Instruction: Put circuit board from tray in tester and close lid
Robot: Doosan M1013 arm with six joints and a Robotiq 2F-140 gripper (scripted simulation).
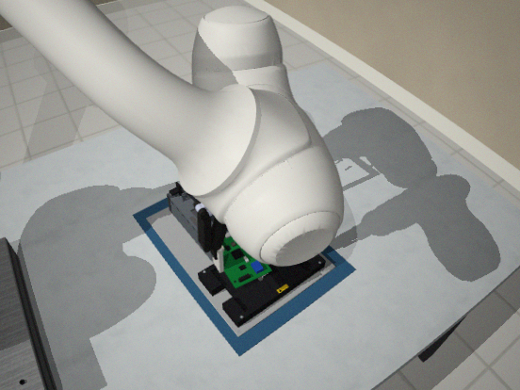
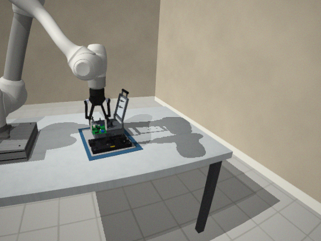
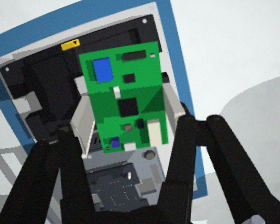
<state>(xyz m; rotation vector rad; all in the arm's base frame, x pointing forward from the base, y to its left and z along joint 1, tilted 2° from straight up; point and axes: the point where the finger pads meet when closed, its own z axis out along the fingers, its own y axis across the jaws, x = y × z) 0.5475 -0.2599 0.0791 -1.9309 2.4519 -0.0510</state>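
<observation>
Now: the green circuit board 2 cm below my hand. The rest, counted from my hand: latch hook: 3 cm ahead, 22 cm to the left, 5 cm below; then tester lid: 21 cm ahead, 15 cm to the left, 5 cm above.
</observation>
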